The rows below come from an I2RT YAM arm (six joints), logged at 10 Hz.
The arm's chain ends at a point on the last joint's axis. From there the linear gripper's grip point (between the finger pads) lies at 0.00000 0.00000 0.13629 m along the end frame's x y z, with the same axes.
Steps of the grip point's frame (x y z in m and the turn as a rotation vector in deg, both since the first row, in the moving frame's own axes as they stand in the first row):
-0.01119, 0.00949, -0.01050, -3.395, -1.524, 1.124
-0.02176, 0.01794, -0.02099, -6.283, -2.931, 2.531
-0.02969, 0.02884, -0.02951, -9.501, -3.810, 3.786
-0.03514, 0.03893, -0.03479, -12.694, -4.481, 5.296
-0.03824, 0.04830, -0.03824, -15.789, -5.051, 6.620
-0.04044, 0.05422, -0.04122, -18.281, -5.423, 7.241
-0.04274, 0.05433, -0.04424, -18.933, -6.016, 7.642
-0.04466, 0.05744, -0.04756, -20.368, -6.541, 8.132
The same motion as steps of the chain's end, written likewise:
-0.00749, 0.00146, -0.01021, -3.395, -1.524, 1.124
-0.01448, 0.00319, -0.01999, -6.283, -2.931, 2.531
-0.01994, 0.00667, -0.02734, -9.501, -3.810, 3.786
-0.02321, 0.00954, -0.03105, -12.694, -4.481, 5.296
-0.02427, 0.01204, -0.03258, -15.789, -5.051, 6.620
-0.02509, 0.01245, -0.03375, -18.281, -5.423, 7.241
-0.02579, 0.01127, -0.03614, -18.933, -6.016, 7.642
-0.02612, 0.01136, -0.03819, -20.368, -6.541, 8.132

